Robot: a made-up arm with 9 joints. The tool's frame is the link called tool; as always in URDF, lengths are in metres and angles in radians. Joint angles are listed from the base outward.
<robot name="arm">
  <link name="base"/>
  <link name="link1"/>
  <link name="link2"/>
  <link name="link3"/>
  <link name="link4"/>
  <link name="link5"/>
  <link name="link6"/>
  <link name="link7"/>
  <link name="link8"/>
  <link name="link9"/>
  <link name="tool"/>
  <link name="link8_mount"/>
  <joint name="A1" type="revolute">
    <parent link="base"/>
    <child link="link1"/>
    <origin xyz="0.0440 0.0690 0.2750" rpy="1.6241 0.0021 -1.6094"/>
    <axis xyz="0 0 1"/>
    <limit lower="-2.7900" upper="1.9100"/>
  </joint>
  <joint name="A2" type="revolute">
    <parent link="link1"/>
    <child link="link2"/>
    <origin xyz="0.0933 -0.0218 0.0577" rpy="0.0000 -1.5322 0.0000"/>
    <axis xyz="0 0 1"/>
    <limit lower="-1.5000" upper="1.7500"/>
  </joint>
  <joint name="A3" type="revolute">
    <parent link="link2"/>
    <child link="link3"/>
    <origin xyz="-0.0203 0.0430 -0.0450" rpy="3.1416 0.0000 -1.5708"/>
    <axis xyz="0 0 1"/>
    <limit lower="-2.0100" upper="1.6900"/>
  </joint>
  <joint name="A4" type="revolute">
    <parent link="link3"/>
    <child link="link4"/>
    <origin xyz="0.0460 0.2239 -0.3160" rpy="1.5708 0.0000 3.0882"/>
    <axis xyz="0 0 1"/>
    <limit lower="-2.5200" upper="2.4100"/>
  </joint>
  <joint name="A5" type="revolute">
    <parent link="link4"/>
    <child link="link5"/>
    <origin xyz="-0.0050 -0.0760 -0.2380" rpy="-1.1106 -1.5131 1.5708"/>
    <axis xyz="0 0 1"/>
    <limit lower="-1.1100" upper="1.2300"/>
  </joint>
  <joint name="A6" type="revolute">
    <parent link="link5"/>
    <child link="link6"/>
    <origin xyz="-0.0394 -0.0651 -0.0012" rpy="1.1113 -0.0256 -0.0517"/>
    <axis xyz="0 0 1"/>
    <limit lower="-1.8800" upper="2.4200"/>
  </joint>
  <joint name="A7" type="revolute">
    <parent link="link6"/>
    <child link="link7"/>
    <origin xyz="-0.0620 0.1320 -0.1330" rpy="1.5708 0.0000 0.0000"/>
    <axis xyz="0 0 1"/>
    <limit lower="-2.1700" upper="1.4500"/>
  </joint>
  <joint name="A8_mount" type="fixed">
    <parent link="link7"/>
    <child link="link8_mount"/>
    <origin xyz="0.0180 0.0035 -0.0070" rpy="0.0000 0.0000 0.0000"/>
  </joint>
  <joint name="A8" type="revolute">
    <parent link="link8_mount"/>
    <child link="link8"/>
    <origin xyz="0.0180 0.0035 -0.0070" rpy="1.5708 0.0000 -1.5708"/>
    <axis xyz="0 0 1"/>
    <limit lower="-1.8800" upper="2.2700"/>
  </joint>
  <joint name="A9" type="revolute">
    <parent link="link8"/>
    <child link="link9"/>
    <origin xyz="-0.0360 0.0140 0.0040" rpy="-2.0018 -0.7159 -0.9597"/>
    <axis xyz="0 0 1"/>
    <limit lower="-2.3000" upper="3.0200"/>
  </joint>
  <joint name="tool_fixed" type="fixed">
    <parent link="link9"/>
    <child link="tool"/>
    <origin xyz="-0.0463 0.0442 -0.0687" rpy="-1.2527 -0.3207 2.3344"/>
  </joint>
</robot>
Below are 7 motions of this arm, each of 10 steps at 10 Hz.
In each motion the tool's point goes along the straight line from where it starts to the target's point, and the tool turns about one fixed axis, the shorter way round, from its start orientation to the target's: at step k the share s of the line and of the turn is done. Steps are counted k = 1, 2, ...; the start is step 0. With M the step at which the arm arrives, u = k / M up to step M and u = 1 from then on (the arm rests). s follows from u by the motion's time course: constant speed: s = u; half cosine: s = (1 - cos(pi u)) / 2; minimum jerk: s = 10 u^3 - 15 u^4 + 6 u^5.
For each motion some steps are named. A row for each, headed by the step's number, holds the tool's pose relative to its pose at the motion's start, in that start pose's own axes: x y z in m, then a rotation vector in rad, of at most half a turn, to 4 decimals.
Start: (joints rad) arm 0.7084 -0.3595 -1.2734 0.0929 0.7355 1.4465 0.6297 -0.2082 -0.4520
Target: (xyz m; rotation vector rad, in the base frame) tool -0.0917 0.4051 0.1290 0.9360 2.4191 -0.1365
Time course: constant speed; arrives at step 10
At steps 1, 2, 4, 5, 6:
1: 0.0059 -0.0114 0.0091 -0.0859 0.0230 0.0081
2: 0.0118 -0.0228 0.0182 -0.1718 0.0460 0.0163
4: 0.0237 -0.0456 0.0364 -0.3437 0.0921 0.0325
5: 0.0296 -0.0570 0.0455 -0.4296 0.1151 0.0407
6: 0.0355 -0.0684 0.0546 -0.5155 0.1381 0.0488

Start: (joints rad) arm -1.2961 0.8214 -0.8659 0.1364 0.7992 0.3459 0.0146 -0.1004 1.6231
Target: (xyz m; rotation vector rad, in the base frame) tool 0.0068 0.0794 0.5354 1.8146 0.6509 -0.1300
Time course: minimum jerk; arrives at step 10
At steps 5, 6, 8, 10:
5: 0.0295 -0.0470 0.0007 0.3437 -0.0520 0.1444
6: 0.0402 -0.0642 0.0010 0.4692 -0.0710 0.1971
8: 0.0555 -0.0886 0.0014 0.6476 -0.0980 0.2720
10: 0.0589 -0.0941 0.0015 0.6874 -0.1040 0.2888

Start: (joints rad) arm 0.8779 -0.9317 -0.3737 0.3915 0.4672 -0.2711 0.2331 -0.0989 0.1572
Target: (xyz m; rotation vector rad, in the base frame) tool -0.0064 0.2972 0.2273 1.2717 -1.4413 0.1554
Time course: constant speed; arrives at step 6
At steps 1, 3, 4, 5, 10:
1: 0.0280 -0.0108 0.0338 0.2099 -0.1741 -0.1041
3: 0.0841 -0.0323 0.1013 0.6297 -0.5224 -0.3124
4: 0.1121 -0.0431 0.1351 0.8396 -0.6966 -0.4165
5: 0.1401 -0.0538 0.1689 1.0496 -0.8707 -0.5206
10: 0.1681 -0.0646 0.2026 1.2595 -1.0448 -0.6247

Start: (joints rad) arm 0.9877 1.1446 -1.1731 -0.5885 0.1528 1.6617 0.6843 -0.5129 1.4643
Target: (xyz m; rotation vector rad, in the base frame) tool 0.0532 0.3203 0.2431 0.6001 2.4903 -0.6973
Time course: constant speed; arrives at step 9
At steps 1, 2, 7, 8, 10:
1: 0.0082 -0.0271 -0.0014 -0.1219 0.0727 0.1342
2: 0.0164 -0.0542 -0.0028 -0.2437 0.1455 0.2685
7: 0.0575 -0.1897 -0.0098 -0.8531 0.5091 0.9396
8: 0.0658 -0.2168 -0.0112 -0.9750 0.5818 1.0739
10: 0.0740 -0.2439 -0.0126 -1.0969 0.6546 1.2081

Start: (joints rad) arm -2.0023 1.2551 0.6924 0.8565 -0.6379 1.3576 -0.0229 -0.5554 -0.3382
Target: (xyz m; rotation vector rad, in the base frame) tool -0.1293 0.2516 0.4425 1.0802 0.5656 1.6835
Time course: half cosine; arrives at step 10
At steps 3, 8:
3: 0.0092 -0.0569 0.0212 -0.1160 -0.0169 -0.1930
8: 0.0404 -0.2498 0.0932 -0.5091 -0.0743 -0.8469

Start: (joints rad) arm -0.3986 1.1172 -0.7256 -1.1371 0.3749 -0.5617 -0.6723 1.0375 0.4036
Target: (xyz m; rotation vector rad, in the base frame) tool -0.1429 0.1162 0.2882 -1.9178 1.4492 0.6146
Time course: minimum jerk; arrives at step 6
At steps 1, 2, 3, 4, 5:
1: -0.0023 -0.0001 0.0020 0.0001 0.0410 0.0194
2: -0.0138 -0.0009 0.0119 0.0008 0.2424 0.1147
3: -0.0328 -0.0021 0.0284 0.0020 0.5775 0.2733
4: -0.0519 -0.0033 0.0448 0.0031 0.9127 0.4319
5: -0.0633 -0.0040 0.0547 0.0038 1.1141 0.5272

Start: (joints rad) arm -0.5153 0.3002 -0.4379 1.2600 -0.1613 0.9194 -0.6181 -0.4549 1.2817
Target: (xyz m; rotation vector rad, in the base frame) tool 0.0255 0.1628 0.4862 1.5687 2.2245 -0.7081
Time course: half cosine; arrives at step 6
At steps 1, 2, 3, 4, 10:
1: 0.0001 0.0060 0.0023 -0.0128 0.0706 -0.0636
2: 0.0003 0.0225 0.0087 -0.0476 0.2635 -0.2375
3: 0.0007 0.0450 0.0174 -0.0952 0.5269 -0.4749
4: 0.0010 0.0675 0.0262 -0.1429 0.7904 -0.7124
10: 0.0013 0.0900 0.0349 -0.1905 1.0539 -0.9498

